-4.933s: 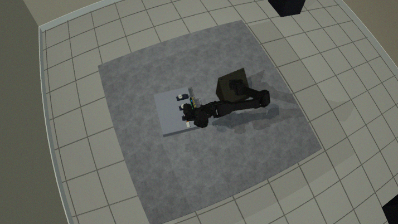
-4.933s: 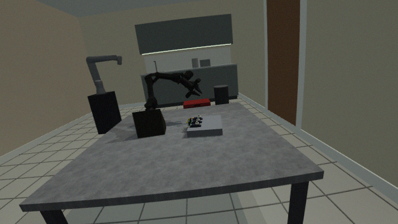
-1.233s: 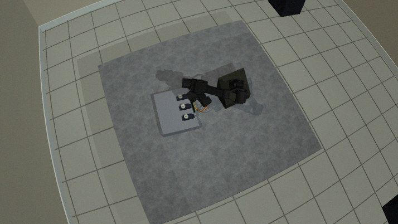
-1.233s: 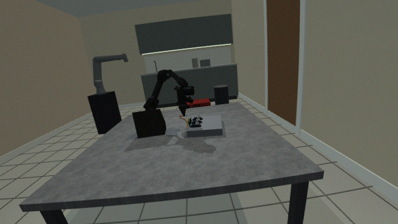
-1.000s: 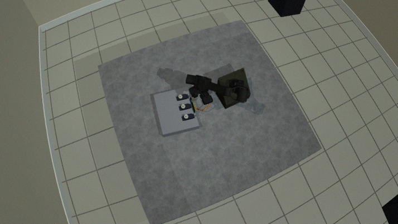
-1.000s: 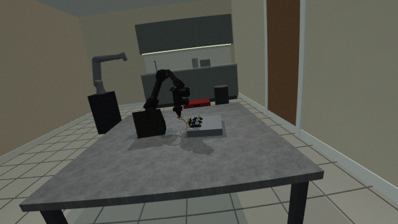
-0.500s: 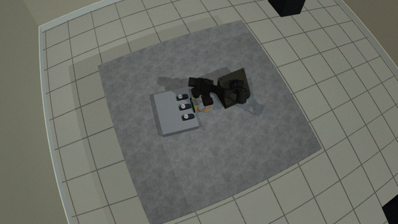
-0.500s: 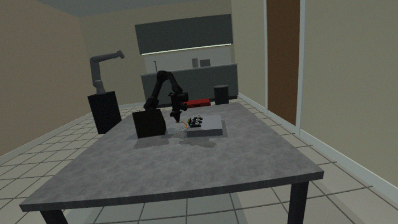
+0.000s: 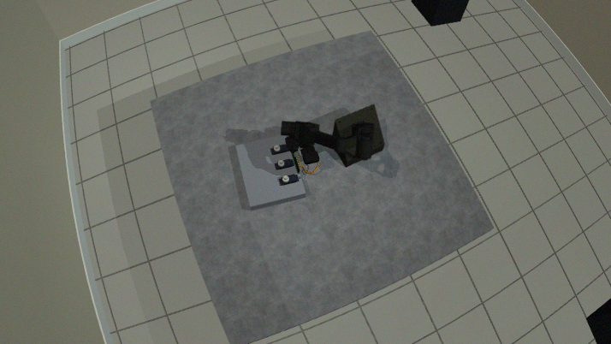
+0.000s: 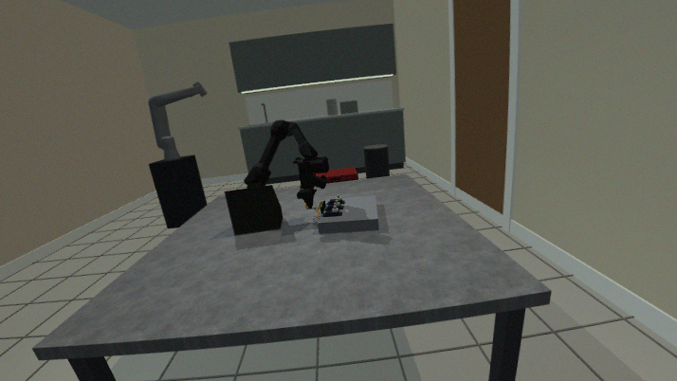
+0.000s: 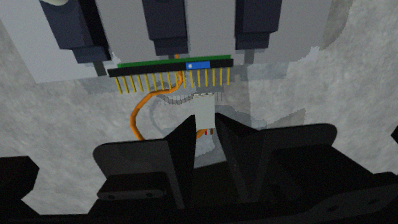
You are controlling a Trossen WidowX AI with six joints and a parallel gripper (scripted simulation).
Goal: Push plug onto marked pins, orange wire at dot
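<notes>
My gripper tip is 50 mm short of the blue band. Round my gripper tip: grey printed holder: 210 mm ahead, 50 mm below.
</notes>
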